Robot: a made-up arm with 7 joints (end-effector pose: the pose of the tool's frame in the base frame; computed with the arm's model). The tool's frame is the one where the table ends. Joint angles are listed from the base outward.
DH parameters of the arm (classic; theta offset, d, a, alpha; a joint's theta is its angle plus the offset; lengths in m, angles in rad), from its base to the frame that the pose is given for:
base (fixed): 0 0.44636 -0.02 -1.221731
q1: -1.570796 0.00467 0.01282 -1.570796
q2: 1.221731 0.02 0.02 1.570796
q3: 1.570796 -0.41 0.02 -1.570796
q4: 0 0.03 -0.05 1.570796
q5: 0 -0.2 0 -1.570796
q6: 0 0.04 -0.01 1.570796
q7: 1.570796 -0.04 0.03 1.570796
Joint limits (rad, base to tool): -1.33..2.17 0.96..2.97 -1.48..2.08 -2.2..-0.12 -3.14..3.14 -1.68..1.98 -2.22..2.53
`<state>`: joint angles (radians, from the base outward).
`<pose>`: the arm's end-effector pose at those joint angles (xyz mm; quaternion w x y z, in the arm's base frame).
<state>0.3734 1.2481 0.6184 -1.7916 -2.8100 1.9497 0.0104</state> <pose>98.0 390.4 355.0 0.8016 -0.0371 0.5209 -0.2911</pose>
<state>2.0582 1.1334 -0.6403 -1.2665 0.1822 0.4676 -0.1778</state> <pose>-523.1 332.9 549.2 0.2012 0.7275 0.6184 -0.2187</pose>
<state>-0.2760 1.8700 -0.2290 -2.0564 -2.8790 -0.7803 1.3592</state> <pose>270.3 310.8 539.0 0.0673 -0.7900 0.5938 0.1367</pose>
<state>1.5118 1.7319 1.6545 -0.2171 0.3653 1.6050 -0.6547</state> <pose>-196.9 565.1 695.7 0.2359 -0.5012 -0.6015 -0.5756</pose>
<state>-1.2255 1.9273 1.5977 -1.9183 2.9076 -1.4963 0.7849</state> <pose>-263.5 359.8 708.4 0.2624 -0.4564 -0.0140 -0.8501</pose>
